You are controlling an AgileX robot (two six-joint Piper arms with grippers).
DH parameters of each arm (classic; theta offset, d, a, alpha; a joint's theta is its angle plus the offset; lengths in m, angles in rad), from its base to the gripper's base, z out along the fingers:
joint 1: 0 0.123 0 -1.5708
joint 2: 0.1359 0 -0.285 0
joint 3: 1.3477 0 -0.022 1.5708
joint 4: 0 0.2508 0 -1.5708
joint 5: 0 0 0.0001 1.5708
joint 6: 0 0.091 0 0
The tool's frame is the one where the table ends.
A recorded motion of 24 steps. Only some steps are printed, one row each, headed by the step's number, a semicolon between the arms.
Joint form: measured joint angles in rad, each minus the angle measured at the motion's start. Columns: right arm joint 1, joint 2, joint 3, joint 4, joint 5, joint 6; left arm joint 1, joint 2, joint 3, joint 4, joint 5, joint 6.
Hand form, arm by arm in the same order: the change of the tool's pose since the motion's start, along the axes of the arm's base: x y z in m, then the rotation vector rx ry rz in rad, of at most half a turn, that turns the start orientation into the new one. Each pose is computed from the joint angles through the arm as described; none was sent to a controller.
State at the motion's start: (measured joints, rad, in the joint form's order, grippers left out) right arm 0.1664 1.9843 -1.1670 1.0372 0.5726 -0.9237; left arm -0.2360 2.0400 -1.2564 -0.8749 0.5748 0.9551
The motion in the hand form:
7: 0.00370 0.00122 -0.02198 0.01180 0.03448 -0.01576; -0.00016 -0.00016 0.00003 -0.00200 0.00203 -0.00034
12: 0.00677 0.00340 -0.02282 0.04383 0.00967 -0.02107; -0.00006 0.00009 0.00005 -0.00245 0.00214 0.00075
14: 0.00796 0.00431 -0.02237 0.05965 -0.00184 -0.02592; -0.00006 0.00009 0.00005 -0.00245 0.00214 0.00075
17: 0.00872 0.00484 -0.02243 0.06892 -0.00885 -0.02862; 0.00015 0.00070 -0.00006 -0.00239 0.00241 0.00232
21: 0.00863 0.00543 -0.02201 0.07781 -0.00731 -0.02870; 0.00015 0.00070 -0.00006 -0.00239 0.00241 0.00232
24: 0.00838 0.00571 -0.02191 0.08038 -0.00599 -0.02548; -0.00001 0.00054 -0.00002 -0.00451 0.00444 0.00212
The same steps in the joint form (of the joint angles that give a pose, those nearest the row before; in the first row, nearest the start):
7: 0.0000 0.0620 -0.0023 0.0620 -0.0129 -0.0457; 0.0000 0.0000 0.0000 -0.0016 0.0023 0.0000
12: 0.0000 0.0723 -0.0044 0.1508 -0.0148 -0.1228; 0.0007 0.0000 0.0000 -0.0022 0.0024 0.0000
14: 0.0000 0.0744 -0.0045 0.1915 -0.0149 -0.1553; 0.0007 0.0000 0.0000 -0.0022 0.0024 0.0000
17: 0.0000 0.0765 -0.0044 0.2171 -0.0148 -0.1766; 0.0023 0.0003 0.0000 -0.0022 0.0024 0.0000
21: 0.0000 0.0766 -0.0045 0.2267 -0.0087 -0.1805; 0.0023 0.0003 0.0000 -0.0022 0.0024 0.0000
24: 0.0000 0.0765 -0.0045 0.2271 -0.0044 -0.1816; 0.0023 0.0003 0.0000 -0.0041 0.0047 0.0000

